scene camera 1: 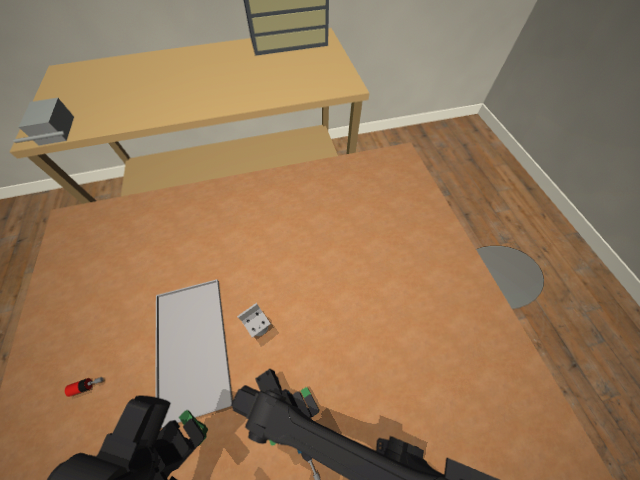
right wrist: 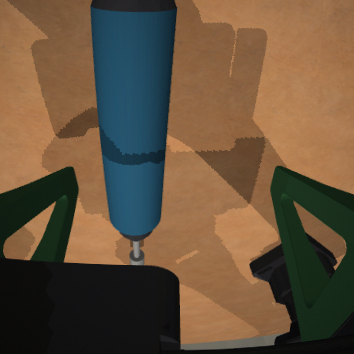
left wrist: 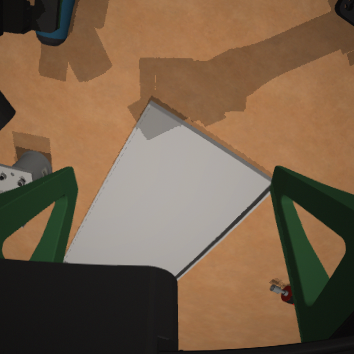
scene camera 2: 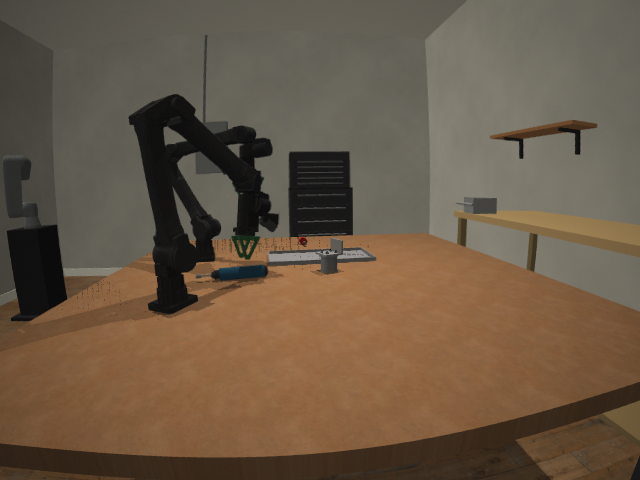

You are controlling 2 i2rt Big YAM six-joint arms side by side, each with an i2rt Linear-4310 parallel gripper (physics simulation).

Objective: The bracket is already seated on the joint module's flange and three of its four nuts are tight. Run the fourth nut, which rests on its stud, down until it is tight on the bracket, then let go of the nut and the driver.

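Places are measured from the left arm's base along level axes (x ahead, y left, z up), in centimetres.
Pixels of known places: left gripper, fingertip midpoint: (scene camera 1: 188,447) (left wrist: 173,176); right gripper, fingertip midpoint: (right wrist: 174,177) (scene camera 2: 244,258); left arm's base, origin of the base link: (scene camera 2: 205,259); right arm's base, origin of the base link: (scene camera 1: 397,460) (scene camera 2: 173,305).
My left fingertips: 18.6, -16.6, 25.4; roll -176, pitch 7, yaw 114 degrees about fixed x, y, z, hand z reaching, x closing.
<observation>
Ahead of a thing's pixels: the offset from my left fingertips to its middle, as dx, dy, dz.
The grey joint module {+25.8, -18.7, -21.7} (scene camera 2: 328,265) (left wrist: 38,163) stands upright on the table with the light bracket {+25.8, -18.7, -17.2} (scene camera 1: 253,322) (scene camera 2: 336,246) (left wrist: 11,179) on top. Small dark nuts or studs show on the bracket; which nut is loose I cannot tell. The blue-handled driver {-8.0, -20.1, -23.4} (scene camera 2: 241,272) (left wrist: 56,31) (right wrist: 134,105) lies on the table. My right gripper (right wrist: 174,177) (scene camera 1: 291,422) (scene camera 2: 245,246) is open and empty above the driver, whose handle shows between the fingers in the right wrist view. My left gripper (left wrist: 173,176) is open and empty above the tray; the right arm hides it in scene camera 2.
The shallow tray {+28.6, +4.0, -24.6} (scene camera 1: 191,341) (scene camera 2: 321,261) (left wrist: 175,200) lies beside the joint module. A small red-handled tool {+29.6, +36.1, -23.7} (scene camera 1: 78,387) (scene camera 2: 302,240) (left wrist: 287,294) lies beyond the tray from the module. The two arms are close together at the bottom of scene camera 1.
</observation>
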